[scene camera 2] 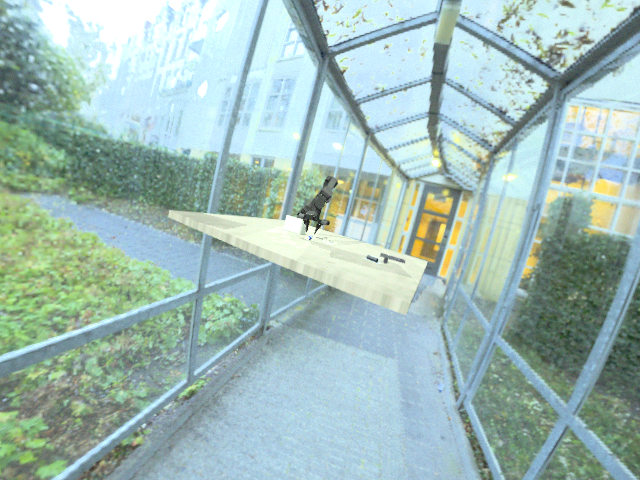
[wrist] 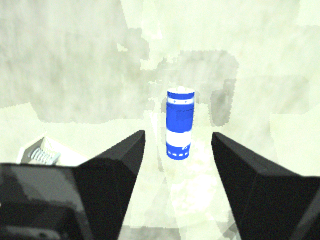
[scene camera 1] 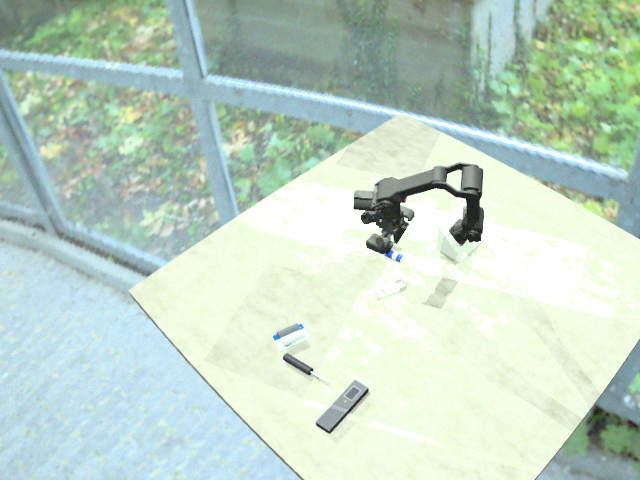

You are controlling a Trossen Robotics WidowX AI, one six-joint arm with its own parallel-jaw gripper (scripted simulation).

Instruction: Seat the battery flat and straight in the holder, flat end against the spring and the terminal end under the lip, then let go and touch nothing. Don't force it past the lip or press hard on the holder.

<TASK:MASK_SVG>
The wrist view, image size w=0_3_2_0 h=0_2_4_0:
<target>my gripper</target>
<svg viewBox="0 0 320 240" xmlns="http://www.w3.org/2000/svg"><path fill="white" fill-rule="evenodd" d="M213 132L211 147L214 161L241 240L320 240L320 176L304 176L253 152L220 132ZM145 130L138 130L109 149L76 166L0 162L0 240L118 240L143 160L146 143Z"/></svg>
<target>battery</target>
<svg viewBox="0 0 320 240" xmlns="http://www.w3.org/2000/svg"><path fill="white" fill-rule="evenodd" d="M183 86L167 89L166 154L174 160L186 159L189 156L191 146L195 90Z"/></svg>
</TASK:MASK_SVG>
